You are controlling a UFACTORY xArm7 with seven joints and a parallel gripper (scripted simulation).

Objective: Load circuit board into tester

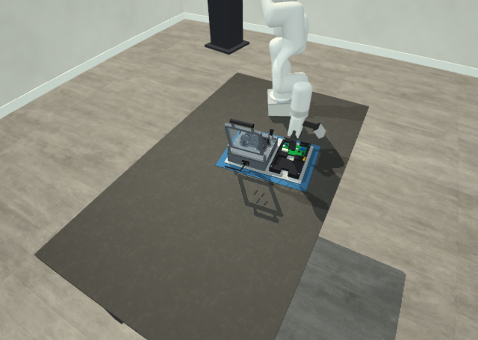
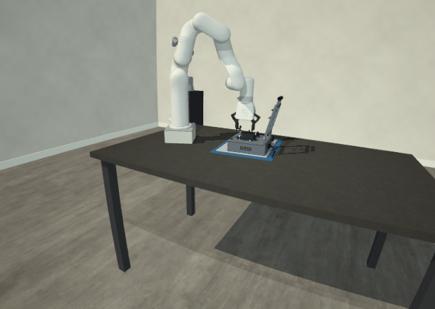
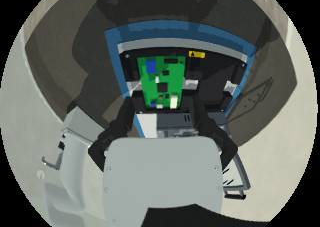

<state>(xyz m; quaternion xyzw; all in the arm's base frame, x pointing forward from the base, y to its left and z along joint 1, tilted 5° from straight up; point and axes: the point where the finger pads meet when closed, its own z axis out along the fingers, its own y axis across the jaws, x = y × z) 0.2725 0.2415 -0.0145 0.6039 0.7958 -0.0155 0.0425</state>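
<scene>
Right now my hand is 5 cm above the green circuit board. Also, from my hand: tester plate: 14 cm to the right, 11 cm ahead; then tester: 12 cm ahead, 10 cm to the right, 4 cm above; then latch hook: 11 cm to the right, 3 cm ahead, 2 cm above.
</scene>
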